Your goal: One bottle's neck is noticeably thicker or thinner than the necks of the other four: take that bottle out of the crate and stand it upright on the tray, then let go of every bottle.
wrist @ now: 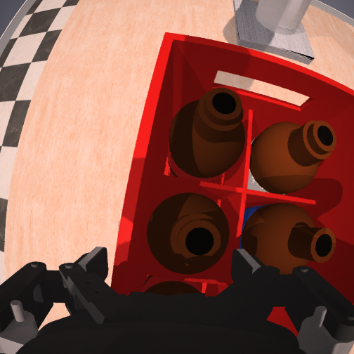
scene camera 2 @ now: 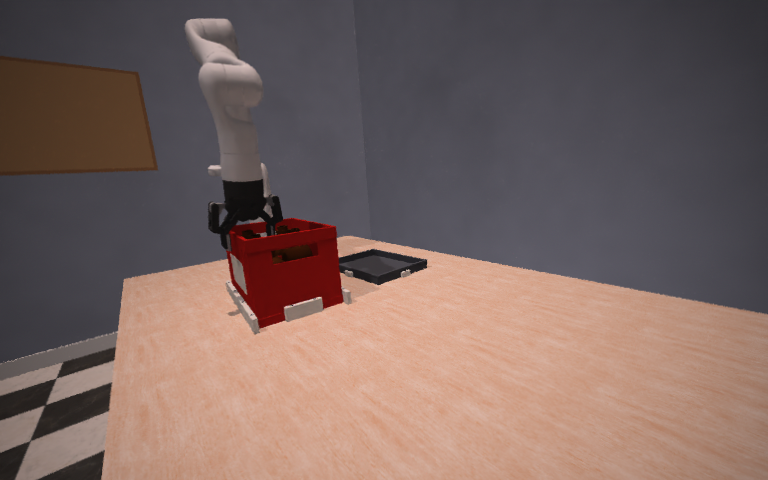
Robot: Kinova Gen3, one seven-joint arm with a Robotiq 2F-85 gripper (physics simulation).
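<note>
The red crate [scene camera 2: 300, 283] [wrist: 145, 155] holds brown bottles in its compartments. In the wrist view these are a far-left bottle [wrist: 207, 145], a far-right bottle [wrist: 282, 157], a middle-left bottle [wrist: 172, 225], a middle-right bottle [wrist: 272, 235] and part of a near-left bottle [wrist: 172, 288]. I cannot tell for certain whose neck differs. My gripper [scene camera 2: 247, 236] [wrist: 169, 263] is open and empty at the crate's rim. One finger is outside the left wall, the other inside, beside the middle-left bottle's neck. The dark tray [scene camera 2: 376, 277] lies beyond the crate, with no bottle visible on it.
White blocks [scene camera 2: 303, 309] [scene camera 2: 242, 307] stand around the crate's base. The crate's walls and dividers are close to the fingers. A grey base plate with a pale column [wrist: 282, 15] stands past the crate's far wall in the wrist view.
</note>
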